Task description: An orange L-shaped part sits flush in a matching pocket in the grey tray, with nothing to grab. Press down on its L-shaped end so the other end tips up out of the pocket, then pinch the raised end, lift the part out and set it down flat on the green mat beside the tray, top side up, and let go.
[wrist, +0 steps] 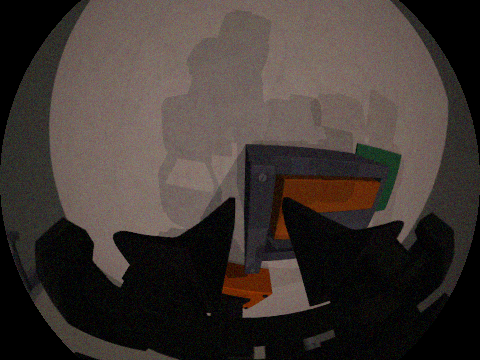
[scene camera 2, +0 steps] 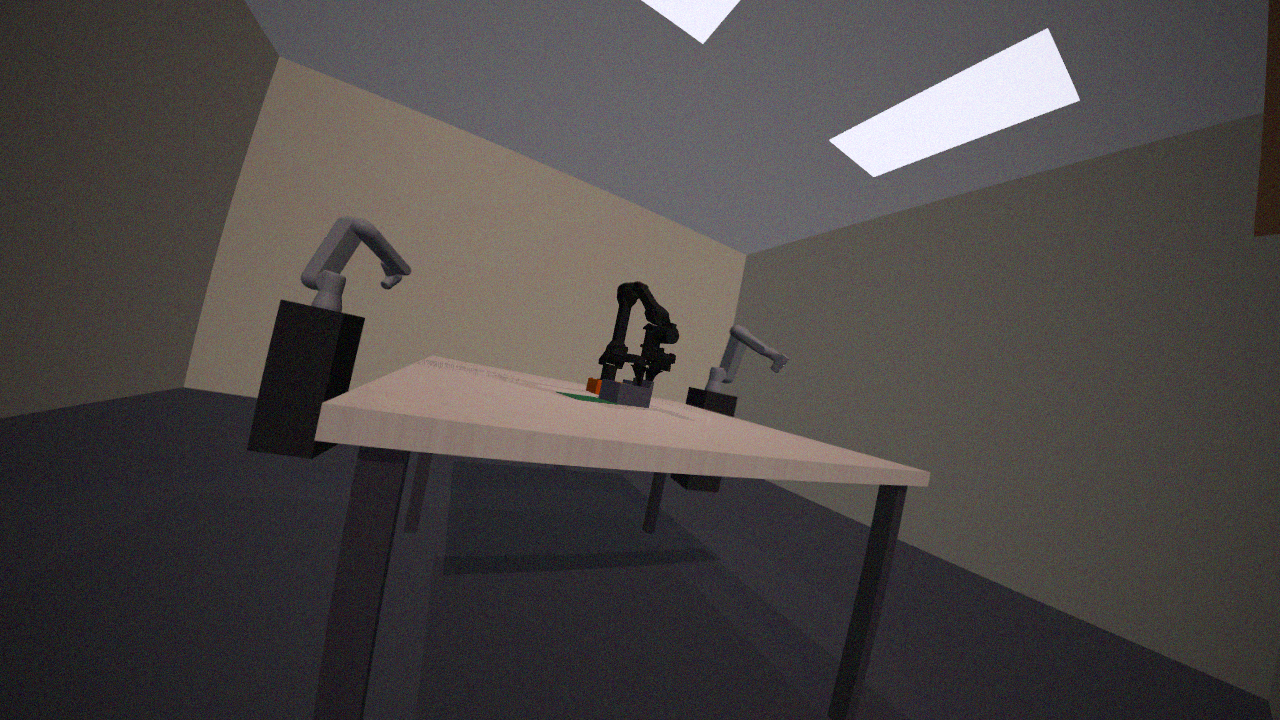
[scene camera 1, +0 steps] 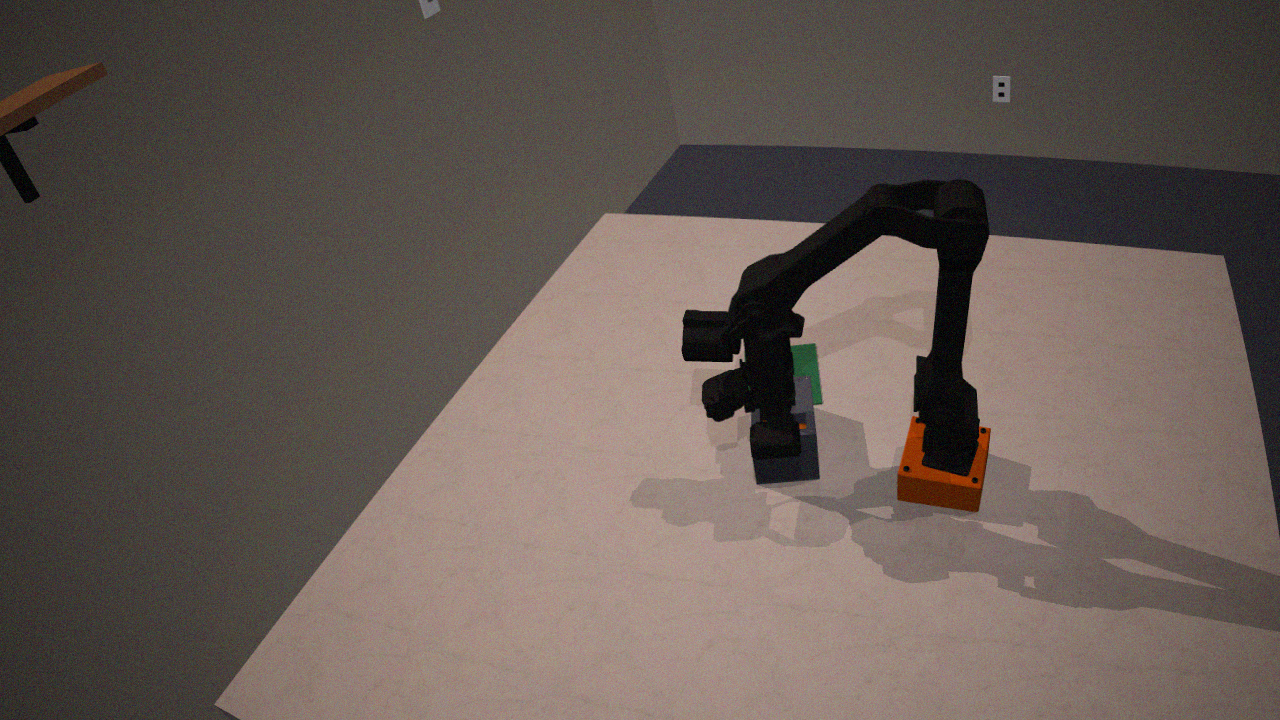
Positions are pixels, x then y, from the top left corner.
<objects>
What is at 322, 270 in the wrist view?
My gripper.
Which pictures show my gripper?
The wrist view, scene camera 2 and scene camera 1: all of them.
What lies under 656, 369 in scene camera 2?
My gripper.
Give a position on an orange L-shaped part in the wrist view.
321, 193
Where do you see a green mat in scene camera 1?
At 804, 356
</objects>
